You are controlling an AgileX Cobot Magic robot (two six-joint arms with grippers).
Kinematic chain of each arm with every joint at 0, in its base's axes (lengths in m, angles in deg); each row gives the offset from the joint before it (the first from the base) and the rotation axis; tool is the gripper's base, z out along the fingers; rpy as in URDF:
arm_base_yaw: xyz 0 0 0.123 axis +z
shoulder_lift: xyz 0 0 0 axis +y
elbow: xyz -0.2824 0 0.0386 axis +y
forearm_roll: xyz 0.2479 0 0.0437 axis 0.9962 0 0.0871
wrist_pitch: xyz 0 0 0 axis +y
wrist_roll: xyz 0.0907 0 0.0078 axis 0.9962 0 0.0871
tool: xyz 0 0 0 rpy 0 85 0
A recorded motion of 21 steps. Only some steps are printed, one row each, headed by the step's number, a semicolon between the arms.
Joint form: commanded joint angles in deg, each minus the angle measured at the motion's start. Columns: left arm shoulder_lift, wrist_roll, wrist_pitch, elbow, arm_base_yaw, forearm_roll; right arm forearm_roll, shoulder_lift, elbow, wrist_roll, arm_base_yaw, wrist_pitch.
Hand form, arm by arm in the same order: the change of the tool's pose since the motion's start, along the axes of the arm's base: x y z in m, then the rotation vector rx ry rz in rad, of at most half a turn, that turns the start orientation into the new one. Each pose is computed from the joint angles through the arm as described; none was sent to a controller.
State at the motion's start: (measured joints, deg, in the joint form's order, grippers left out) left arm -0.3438 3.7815 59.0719 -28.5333 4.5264 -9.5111; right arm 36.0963 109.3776 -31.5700 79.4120 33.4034 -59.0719
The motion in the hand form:
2: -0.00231 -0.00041 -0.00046 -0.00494 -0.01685 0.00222; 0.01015 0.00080 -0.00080 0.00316 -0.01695 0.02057
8: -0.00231 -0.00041 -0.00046 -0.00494 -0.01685 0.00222; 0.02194 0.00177 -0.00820 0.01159 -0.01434 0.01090
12: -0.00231 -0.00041 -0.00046 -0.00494 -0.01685 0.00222; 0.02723 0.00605 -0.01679 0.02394 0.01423 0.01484
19: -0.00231 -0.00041 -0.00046 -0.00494 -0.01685 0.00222; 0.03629 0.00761 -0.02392 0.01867 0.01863 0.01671
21: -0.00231 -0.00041 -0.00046 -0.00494 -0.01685 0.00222; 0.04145 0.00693 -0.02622 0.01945 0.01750 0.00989
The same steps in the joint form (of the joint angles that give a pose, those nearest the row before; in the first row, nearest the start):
2: -0.97 -0.23 -0.12 0.11 0.11 -0.17; -3.09 1.32 -1.78 0.74 -1.55 -0.11
8: -0.97 -0.23 -0.12 0.11 0.11 -0.17; -3.95 4.07 -4.30 1.60 -2.69 -0.06
12: -0.97 -0.23 -0.12 0.11 0.11 -0.17; -4.30 6.13 -5.96 2.64 -2.69 1.26
19: -0.97 -0.23 -0.12 0.11 0.11 -0.17; -5.16 8.42 -8.08 2.64 -3.44 1.49
21: -0.97 -0.23 -0.12 0.11 0.11 -0.17; -5.33 9.34 -9.17 2.64 -4.01 1.60

